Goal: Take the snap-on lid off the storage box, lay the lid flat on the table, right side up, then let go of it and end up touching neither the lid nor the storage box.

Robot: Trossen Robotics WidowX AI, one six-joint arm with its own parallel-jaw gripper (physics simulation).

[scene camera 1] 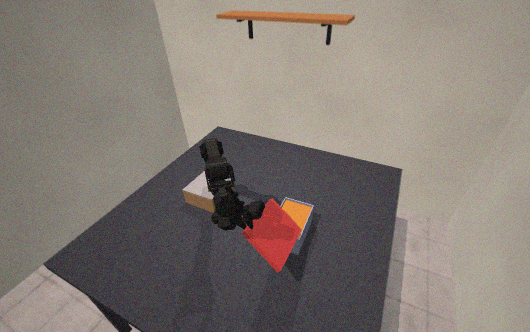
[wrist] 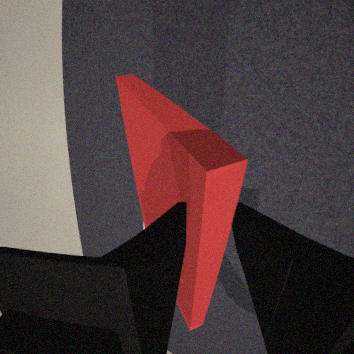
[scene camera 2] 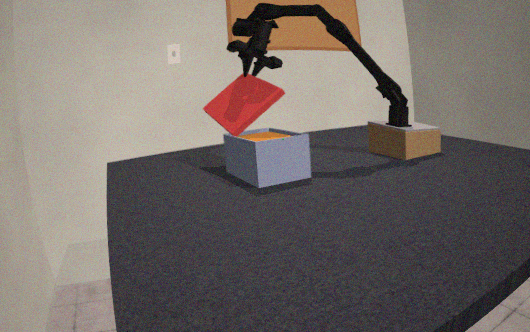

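Observation:
The red lid (scene camera 1: 277,250) (scene camera 2: 262,102) (wrist: 152,170) is off the storage box and tilted steeply in the air, one corner pointing down. My gripper (scene camera 1: 247,228) (scene camera 2: 249,75) (wrist: 208,210) is shut on the lid's upper edge, one finger on each side of its rim. The blue-grey storage box (scene camera 1: 300,246) (scene camera 2: 285,160) stands upright and open on the table, with an orange inside showing. In scene camera 2 the lid's lowest corner appears close to the box's rim; whether they touch I cannot tell. In the wrist view the box is mostly or wholly hidden.
The dark table (scene camera 1: 150,280) (scene camera 2: 300,240) carries the box and a wooden block (scene camera 1: 197,200) (scene camera 2: 422,142) under the arm's base, beside the box. An orange wall shelf (scene camera 1: 285,18) is high at the back, and an orange board (scene camera 2: 295,37) shows behind the arm.

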